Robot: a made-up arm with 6 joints.
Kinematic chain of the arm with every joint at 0, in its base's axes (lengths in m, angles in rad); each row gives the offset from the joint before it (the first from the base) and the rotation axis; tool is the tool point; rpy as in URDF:
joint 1: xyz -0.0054 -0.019 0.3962 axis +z
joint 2: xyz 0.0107 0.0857 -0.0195 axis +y
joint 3: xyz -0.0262 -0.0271 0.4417 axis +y
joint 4: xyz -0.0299 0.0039 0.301 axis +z
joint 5: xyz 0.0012 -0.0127 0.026 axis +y
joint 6: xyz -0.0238 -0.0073 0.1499 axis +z
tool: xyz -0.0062 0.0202 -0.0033 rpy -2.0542 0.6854 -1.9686
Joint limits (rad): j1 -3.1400..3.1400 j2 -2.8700..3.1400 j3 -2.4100..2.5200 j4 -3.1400..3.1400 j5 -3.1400..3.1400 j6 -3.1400..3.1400
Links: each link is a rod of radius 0.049 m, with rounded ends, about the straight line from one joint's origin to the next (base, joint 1, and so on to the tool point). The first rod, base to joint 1, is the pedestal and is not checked.
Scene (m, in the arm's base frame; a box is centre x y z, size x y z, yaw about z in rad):
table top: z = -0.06
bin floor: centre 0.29 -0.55 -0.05 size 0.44 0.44 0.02 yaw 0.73
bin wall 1: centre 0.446 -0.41 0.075 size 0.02 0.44 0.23 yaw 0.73
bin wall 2: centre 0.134 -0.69 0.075 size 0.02 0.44 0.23 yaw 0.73
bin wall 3: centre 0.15 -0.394 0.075 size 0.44 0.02 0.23 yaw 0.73
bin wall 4: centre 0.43 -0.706 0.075 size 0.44 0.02 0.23 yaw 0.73
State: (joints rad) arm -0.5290 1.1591 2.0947 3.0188 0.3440 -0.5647
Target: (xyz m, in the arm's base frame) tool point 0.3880 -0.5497 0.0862
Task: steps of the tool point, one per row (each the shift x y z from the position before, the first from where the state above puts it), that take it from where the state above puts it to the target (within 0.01 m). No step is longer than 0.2 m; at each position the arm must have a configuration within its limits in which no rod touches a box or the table.
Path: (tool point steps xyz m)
1: 0.0728 -0.0369 0.0518
2: 0.0657 -0.0302 0.0720
3: -0.0407 -0.1639 0.0623
4: -0.0961 -0.1474 0.0711
5: 0.0077 -0.0130 -0.1337
6: -0.0077 0.0130 -0.1395

